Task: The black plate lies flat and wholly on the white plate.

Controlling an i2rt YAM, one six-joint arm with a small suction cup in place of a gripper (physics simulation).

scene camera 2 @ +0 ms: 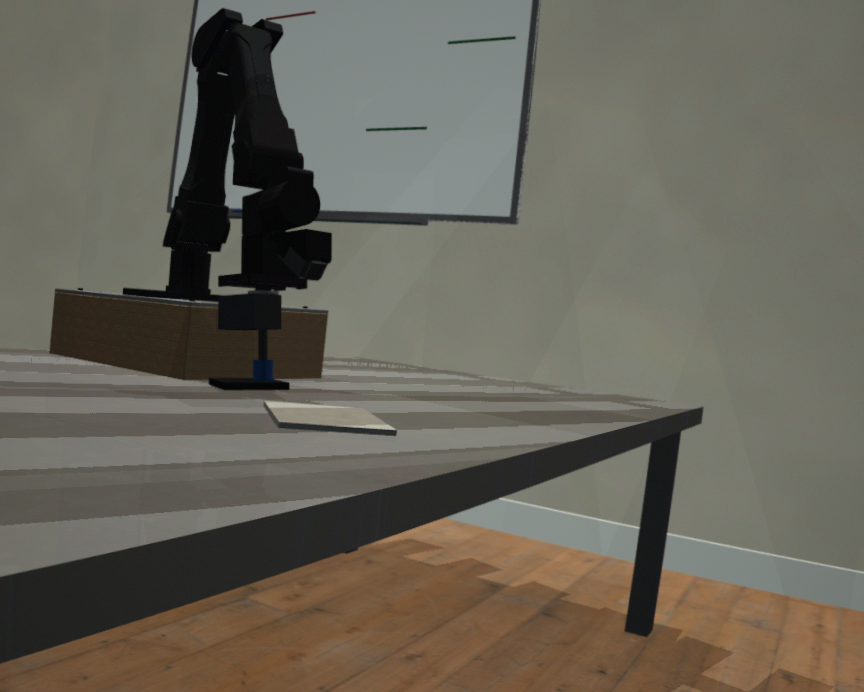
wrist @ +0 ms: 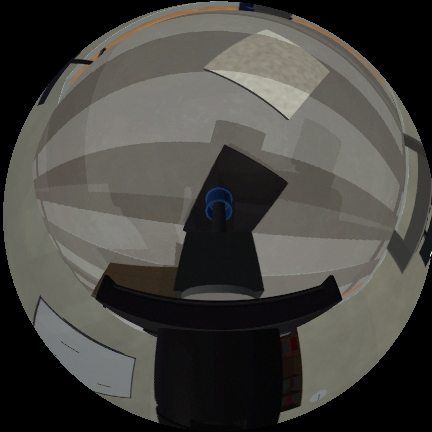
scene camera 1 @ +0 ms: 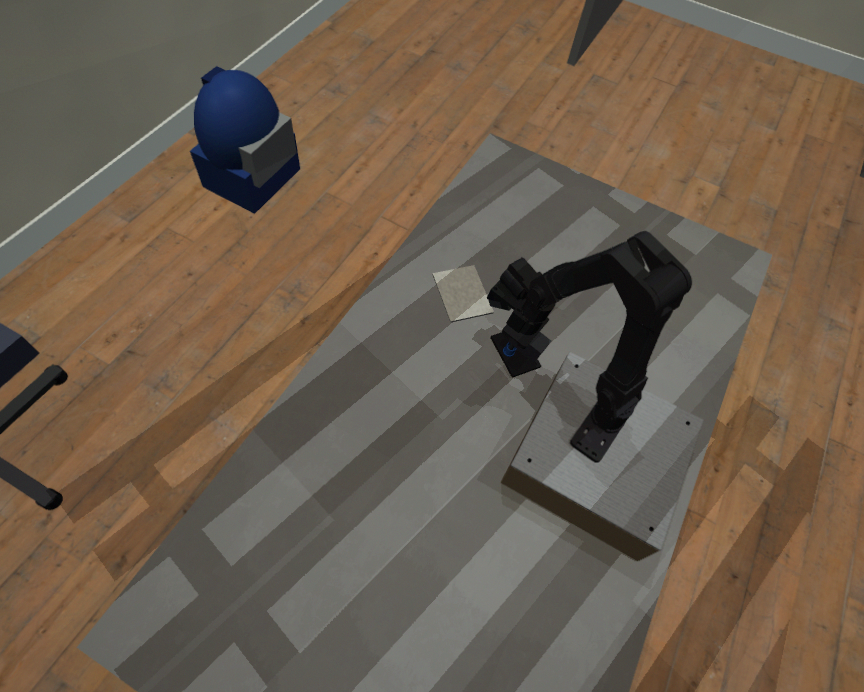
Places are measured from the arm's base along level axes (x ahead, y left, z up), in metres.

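Pixels of known places: hand at its tool point: [scene camera 2: 262, 388] [wrist: 218, 193] [scene camera 1: 507, 353]; arm's base at its link origin: [scene camera 2: 187, 299] [scene camera 1: 605, 419].
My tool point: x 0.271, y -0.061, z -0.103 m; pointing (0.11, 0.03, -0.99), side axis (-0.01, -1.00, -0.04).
For each thing: its top centre in the pictures, then the offset to it from my tool point.
- black plate at its top centre: [wrist: 232, 209] [scene camera 2: 248, 375] [scene camera 1: 516, 349] dx -0.014, dy -0.015, dz +0.015 m
- white plate at its top centre: [scene camera 2: 325, 414] [wrist: 278, 59] [scene camera 1: 462, 292] dx +0.193, dy -0.077, dz -0.001 m
The black plate [scene camera 1: 526, 361] [scene camera 2: 232, 383] [wrist: 259, 181] is a small dark square, flat and level, at or just above the striped table top. My suction cup [scene camera 1: 510, 349] [scene camera 2: 263, 375] [wrist: 219, 202] sits on the middle of its top face and holds it. The white plate [scene camera 1: 462, 293] [scene camera 2: 326, 416] [wrist: 270, 68] is a pale square lying flat on the table. It lies a short way from the black plate, on the side away from the arm's base, and the two are apart. The wrist view shows the black plate under the cup and the white plate further ahead.
The arm stands on a grey-topped brown block [scene camera 1: 560, 474] [scene camera 2: 148, 339] just behind the black plate. A blue round object [scene camera 1: 240, 144] stands on the wooden floor, far off. The table's dark edge [scene camera 2: 498, 474] runs in front, and a whiteboard [scene camera 2: 395, 172] hangs on the wall.
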